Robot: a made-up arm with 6 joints. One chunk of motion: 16 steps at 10 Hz.
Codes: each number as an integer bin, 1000 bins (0 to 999) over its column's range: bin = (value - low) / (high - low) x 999, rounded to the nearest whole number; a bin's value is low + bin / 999 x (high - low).
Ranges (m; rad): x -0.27..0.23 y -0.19..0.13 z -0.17..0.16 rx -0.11..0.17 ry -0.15..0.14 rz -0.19..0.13
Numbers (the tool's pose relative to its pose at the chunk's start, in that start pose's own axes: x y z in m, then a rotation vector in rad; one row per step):
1: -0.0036 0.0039 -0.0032 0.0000 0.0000 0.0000
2: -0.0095 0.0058 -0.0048 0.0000 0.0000 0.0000
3: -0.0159 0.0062 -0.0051 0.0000 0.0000 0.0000
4: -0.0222 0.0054 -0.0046 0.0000 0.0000 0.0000
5: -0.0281 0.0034 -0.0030 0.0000 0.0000 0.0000
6: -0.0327 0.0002 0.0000 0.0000 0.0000 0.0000
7: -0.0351 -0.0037 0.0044 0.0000 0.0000 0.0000
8: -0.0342 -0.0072 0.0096 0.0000 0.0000 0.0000
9: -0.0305 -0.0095 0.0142 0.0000 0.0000 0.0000
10: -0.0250 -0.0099 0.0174 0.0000 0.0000 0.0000
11: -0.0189 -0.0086 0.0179 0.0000 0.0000 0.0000
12: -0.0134 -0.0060 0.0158 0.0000 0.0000 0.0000
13: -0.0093 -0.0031 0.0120 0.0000 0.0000 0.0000
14: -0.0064 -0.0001 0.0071 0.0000 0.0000 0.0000
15: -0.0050 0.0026 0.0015 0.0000 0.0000 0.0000
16: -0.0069 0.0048 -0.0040 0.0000 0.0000 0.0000
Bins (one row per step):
1: 532 605 505 392 517 593
2: 520 611 500 392 517 593
3: 508 613 499 392 517 593
4: 495 610 501 392 517 593
5: 483 604 506 392 517 593
6: 474 594 515 392 517 593
7: 469 582 528 392 517 593
8: 471 571 544 392 517 593
9: 479 563 558 392 517 593
10: 490 562 567 392 517 593
11: 502 566 569 392 517 593
12: 513 574 562 392 517 593
13: 521 583 551 392 517 593
14: 527 593 536 392 517 593
15: 529 601 519 392 517 593
16: 526 608 503 392 517 593

